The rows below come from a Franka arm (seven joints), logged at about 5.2 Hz.
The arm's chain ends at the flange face. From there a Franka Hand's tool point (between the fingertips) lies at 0.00 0.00 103.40 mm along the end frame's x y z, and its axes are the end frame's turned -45 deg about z.
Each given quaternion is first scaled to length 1.
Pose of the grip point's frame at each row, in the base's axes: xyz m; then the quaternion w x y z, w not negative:
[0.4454 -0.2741 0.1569 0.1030 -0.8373 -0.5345 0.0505]
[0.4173 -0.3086 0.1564 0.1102 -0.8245 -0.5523 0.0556]
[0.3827 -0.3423 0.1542 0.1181 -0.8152 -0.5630 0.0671]
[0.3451 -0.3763 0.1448 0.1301 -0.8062 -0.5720 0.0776]
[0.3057 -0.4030 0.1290 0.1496 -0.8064 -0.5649 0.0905]
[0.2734 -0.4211 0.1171 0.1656 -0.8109 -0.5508 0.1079]
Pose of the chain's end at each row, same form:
[0.4655 -0.2864 0.2576 0.0758 -0.9781 -0.1734 0.0861]
[0.4394 -0.3210 0.2566 0.0805 -0.9731 -0.1947 0.0935]
[0.4078 -0.3544 0.2538 0.0834 -0.9686 -0.2082 0.1072]
[0.3734 -0.3888 0.2435 0.0905 -0.9637 -0.2199 0.1215]
[0.3383 -0.4174 0.2261 0.1036 -0.9612 -0.2133 0.1409]
[0.3104 -0.4366 0.2124 0.1117 -0.9600 -0.1986 0.1631]

